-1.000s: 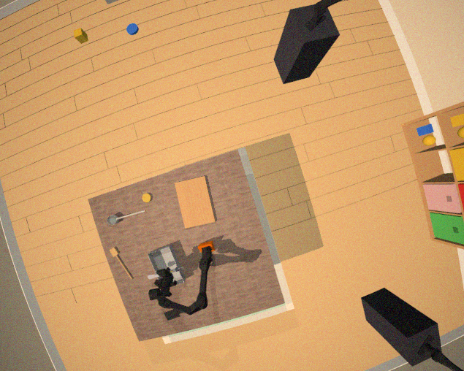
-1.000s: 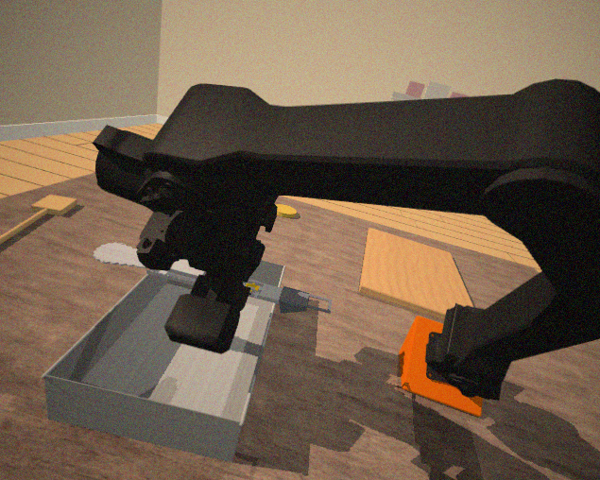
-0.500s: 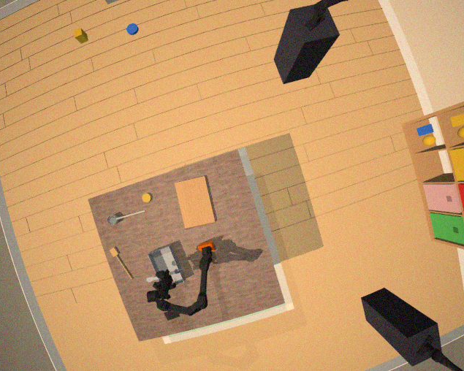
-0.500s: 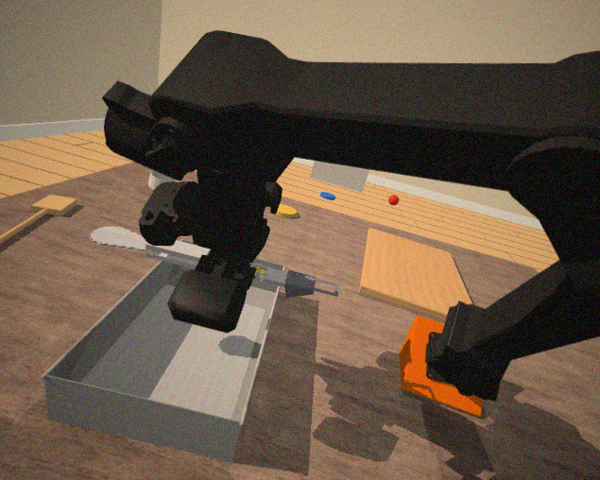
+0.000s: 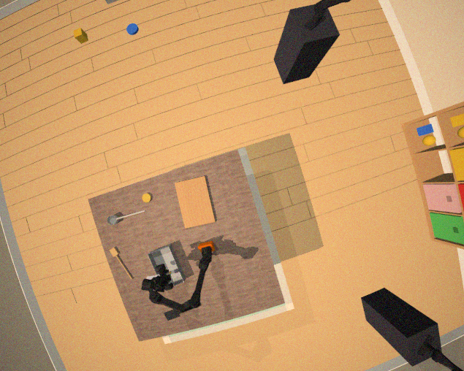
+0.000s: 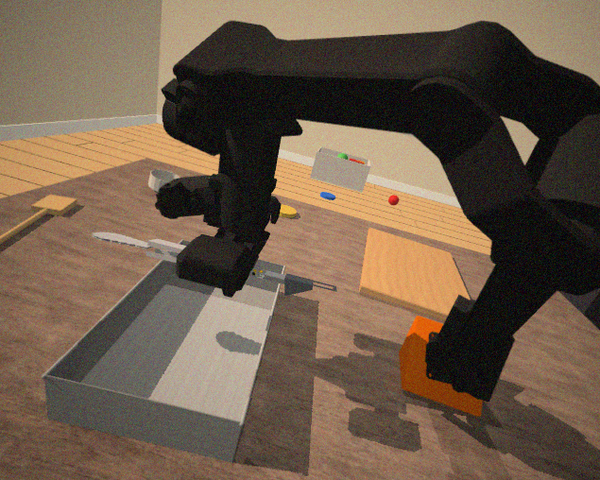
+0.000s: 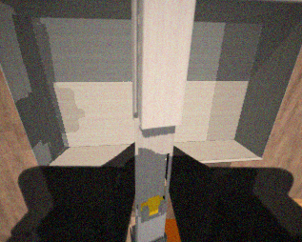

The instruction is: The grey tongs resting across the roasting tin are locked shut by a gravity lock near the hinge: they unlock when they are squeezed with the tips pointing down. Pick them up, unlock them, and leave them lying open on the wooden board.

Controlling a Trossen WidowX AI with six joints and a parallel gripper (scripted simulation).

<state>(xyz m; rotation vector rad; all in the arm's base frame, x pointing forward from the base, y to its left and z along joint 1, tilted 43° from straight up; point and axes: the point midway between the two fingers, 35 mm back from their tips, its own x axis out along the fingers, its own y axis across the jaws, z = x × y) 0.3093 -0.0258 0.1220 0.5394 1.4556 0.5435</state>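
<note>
My gripper tip is now 30 mm past the yellow lock piece and 40 mm below it. The rest, counted from my gripper tip: black spatula 80 mm ahead, 400 mm to the left, 90 mm below; then wooden board 330 mm behind, 420 mm to the right, 90 mm below; then grey roasting tin 40 mm ahead, 10 mm to the right, 70 mm below.
</note>
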